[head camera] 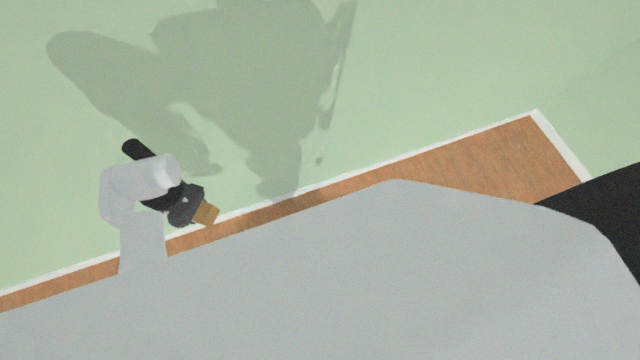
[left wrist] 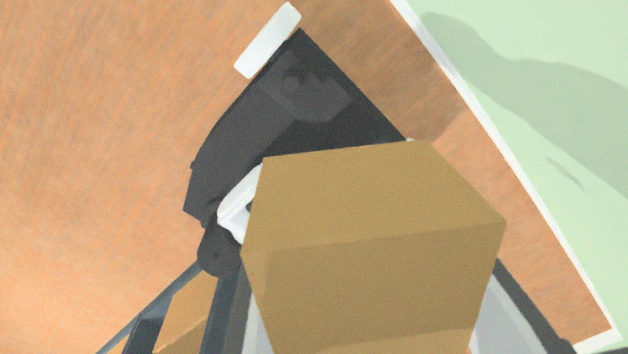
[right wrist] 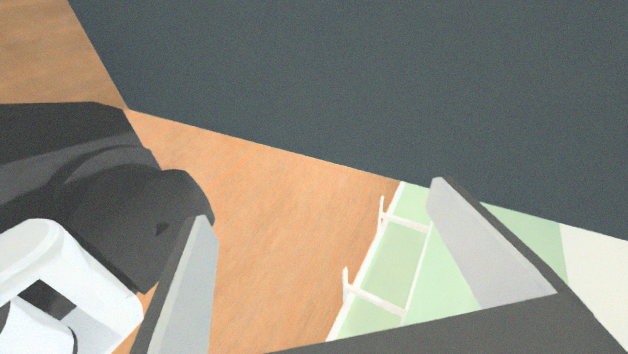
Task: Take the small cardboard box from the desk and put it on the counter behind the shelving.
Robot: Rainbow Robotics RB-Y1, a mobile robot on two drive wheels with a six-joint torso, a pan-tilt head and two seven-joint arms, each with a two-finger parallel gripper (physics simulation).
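Places are measured from the robot's base along level axes (x ahead, y left, z up), in millimetres.
Where they show: left gripper, fingertip midpoint: (head camera: 197, 211) (left wrist: 352, 233); right gripper, fingertip midpoint: (right wrist: 323, 210).
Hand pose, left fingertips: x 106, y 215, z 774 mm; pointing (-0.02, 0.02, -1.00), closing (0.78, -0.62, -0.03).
After its pixels a point has its place.
The small cardboard box (head camera: 208, 213) @[y 171, x 75, z 817 mm] (left wrist: 370, 285) @[y 231, x 119, z 811 mm] is held off the floor in my left gripper (head camera: 199, 212) @[y 215, x 106, z 775 mm] (left wrist: 372, 272) @[y 215, x 106, z 775 mm], which is shut on it. The box hides much of the space between the fingers in the left wrist view. My right gripper (right wrist: 323, 210) @[y -221, x -435, z 634 mm] is open, with no object between its fingers. Dark grey shelving (left wrist: 227, 300) @[y -118, x -630, z 335 mm] with cardboard boxes (left wrist: 190, 310) @[y -107, x -886, z 270 mm] shows at the lower left of the left wrist view. I cannot make out the desk or the counter in these views.
A large dark grey panel (right wrist: 375, 100) @[y -188, x -630, z 592 mm] fills the upper right wrist view. A thin white frame (right wrist: 375, 300) @[y 2600, x -1743, z 388 mm] stands near the wood floor's edge. A green wall (head camera: 450, 65) @[y -782, x 303, z 929 mm] with white skirting (head camera: 465, 137) @[y -1734, x 293, z 37 mm] borders the wood floor (head camera: 480, 160) @[y -1766, x 49, z 1 mm]. My pale body covers the lower head view.
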